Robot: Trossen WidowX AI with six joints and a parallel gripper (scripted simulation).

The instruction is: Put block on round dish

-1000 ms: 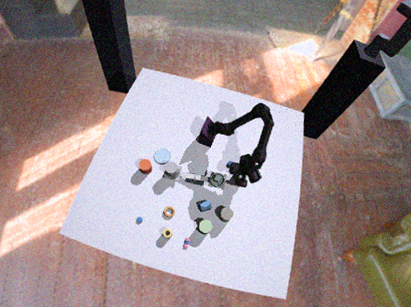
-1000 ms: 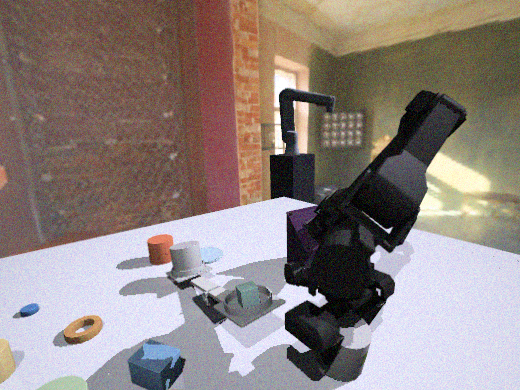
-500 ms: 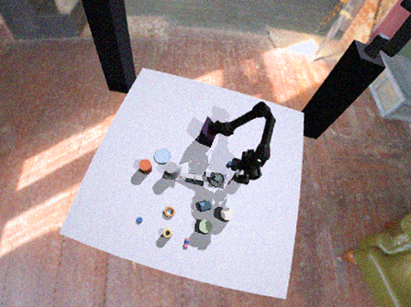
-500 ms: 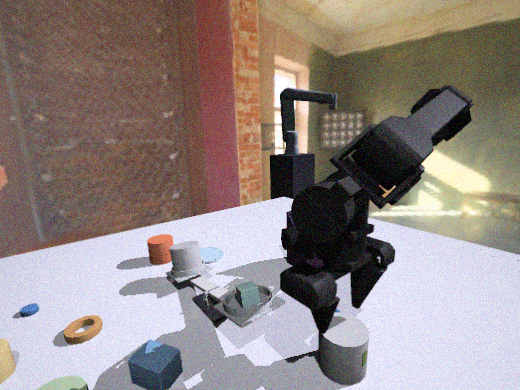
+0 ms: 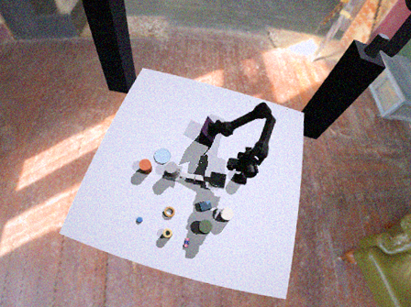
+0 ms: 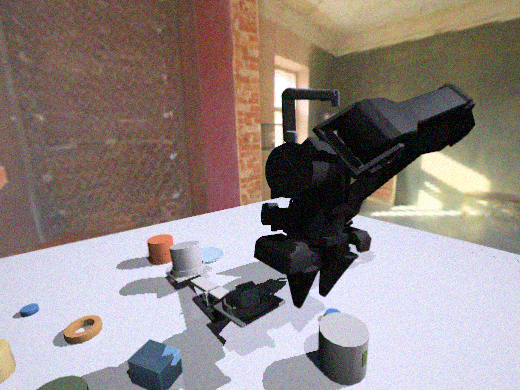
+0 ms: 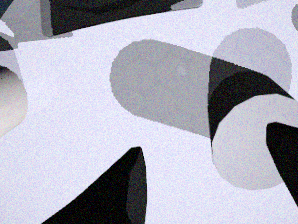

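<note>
Right now the teal block is 10 cm to the right of my gripper tip, 4 cm ahead of it and 2 cm below it. Also, from my gripper tip: small balance (23 cm to the right, 7 cm below, 3 cm ahead); green cylinder (31 cm ahead, 13 cm to the right, 7 cm below); cream cylinder (21 cm ahead, 7 cm below, 3 cm to the right).
</note>
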